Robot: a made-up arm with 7 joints. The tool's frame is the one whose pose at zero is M. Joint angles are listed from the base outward.
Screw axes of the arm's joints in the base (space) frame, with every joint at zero. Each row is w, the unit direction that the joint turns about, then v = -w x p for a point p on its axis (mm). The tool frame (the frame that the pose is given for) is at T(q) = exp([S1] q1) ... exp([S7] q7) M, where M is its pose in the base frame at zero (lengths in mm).
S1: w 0 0 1 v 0 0 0
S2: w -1 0 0 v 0 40 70
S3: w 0 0 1 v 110 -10 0
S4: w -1 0 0 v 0 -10 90
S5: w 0 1 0 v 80 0 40
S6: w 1 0 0 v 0 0 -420
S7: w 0 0 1 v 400 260 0
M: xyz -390 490 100 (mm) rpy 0 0 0 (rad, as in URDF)
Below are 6 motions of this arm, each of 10 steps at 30 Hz.
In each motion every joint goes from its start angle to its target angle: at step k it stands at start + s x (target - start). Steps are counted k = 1, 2, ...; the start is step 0. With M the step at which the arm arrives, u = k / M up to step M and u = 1 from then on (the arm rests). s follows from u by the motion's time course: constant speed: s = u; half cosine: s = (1 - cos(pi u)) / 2; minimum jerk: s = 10 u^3 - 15 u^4 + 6 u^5.
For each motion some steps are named. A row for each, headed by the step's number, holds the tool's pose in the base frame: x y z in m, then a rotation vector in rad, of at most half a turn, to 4 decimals.
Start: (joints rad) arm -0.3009 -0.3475 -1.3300 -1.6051 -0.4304 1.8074 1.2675
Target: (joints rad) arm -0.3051 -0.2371 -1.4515 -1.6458 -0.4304 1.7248 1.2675
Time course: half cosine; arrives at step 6
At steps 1, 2, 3, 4, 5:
1: 0.3143 0.2879 0.4062 0.3396 2.7857 0.3450
2: 0.3212 0.2901 0.3987 0.3684 2.7991 0.3242
3: 0.3304 0.2928 0.3885 0.4085 2.8158 0.2955
4: 0.3392 0.2952 0.3783 0.4492 2.8307 0.2665
5: 0.3455 0.2967 0.3708 0.4795 2.8404 0.2451

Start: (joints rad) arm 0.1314 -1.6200 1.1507 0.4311 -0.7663 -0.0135 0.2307
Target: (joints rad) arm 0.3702 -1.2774 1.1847 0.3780 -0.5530 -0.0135 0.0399
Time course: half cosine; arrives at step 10
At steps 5, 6, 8, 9, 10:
5: -0.4562 0.2321 -0.3323 1.2907 -1.5049 0.6655
6: -0.4664 0.1820 -0.3424 1.2934 -1.4208 0.7405
8: -0.4752 0.0998 -0.3525 1.2856 -1.2850 0.8576
9: -0.4759 0.0764 -0.3540 1.2806 -1.2467 0.8898
10: -0.4760 0.0684 -0.3544 1.2786 -1.2336 0.9008

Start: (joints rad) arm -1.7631 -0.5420 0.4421 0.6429 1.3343 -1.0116 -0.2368
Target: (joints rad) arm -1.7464 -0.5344 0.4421 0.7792 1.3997 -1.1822 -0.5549
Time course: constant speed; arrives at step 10
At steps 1, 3, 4, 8, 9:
1: 0.5466 0.1363 0.2377 -0.3167 1.5060 -0.8559
3: 0.5530 0.1370 0.2134 -0.3995 1.5402 -0.8746
4: 0.5556 0.1371 0.2012 -0.4416 1.5558 -0.8829
8: 0.5618 0.1367 0.1525 -0.6140 1.6084 -0.9088
9: 0.5623 0.1363 0.1404 -0.6579 1.6190 -0.9134

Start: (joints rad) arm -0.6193 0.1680 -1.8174 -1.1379 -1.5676 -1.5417 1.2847
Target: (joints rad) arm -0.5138 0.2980 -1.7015 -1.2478 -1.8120 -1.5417 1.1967
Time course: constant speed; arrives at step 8
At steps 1, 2, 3, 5, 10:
1: 0.6326 -0.2421 0.1751 -0.5143 0.3112 -2.7089
2: 0.6353 -0.2345 0.1809 -0.5361 0.2657 -2.7257
3: 0.6379 -0.2265 0.1872 -0.5558 0.2193 -2.7419
5: 0.6422 -0.2096 0.2009 -0.5889 0.1243 -2.7726
10: 0.6469 -0.1815 0.2240 -0.6224 -0.0225 -2.8141

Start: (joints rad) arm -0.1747 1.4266 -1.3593 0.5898 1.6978 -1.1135 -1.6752
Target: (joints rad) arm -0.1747 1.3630 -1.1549 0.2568 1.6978 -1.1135 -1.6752
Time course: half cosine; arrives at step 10
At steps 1, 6, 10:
1: 0.4281 -0.1190 -0.1008 1.5527 -0.6788 1.9062
6: 0.4669 -0.0155 -0.1507 1.8255 -0.6134 1.9843
10: 0.4769 0.0463 -0.1727 1.9788 -0.5853 2.0234

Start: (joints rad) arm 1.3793 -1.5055 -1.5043 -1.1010 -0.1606 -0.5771 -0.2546
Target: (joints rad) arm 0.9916 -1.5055 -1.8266 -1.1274 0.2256 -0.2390 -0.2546
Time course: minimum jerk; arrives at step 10
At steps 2, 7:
2: 0.3896 0.1336 0.4234 0.3726 1.4282 -0.8330
7: 0.4350 -0.0782 0.3558 0.8496 1.4548 -1.2856

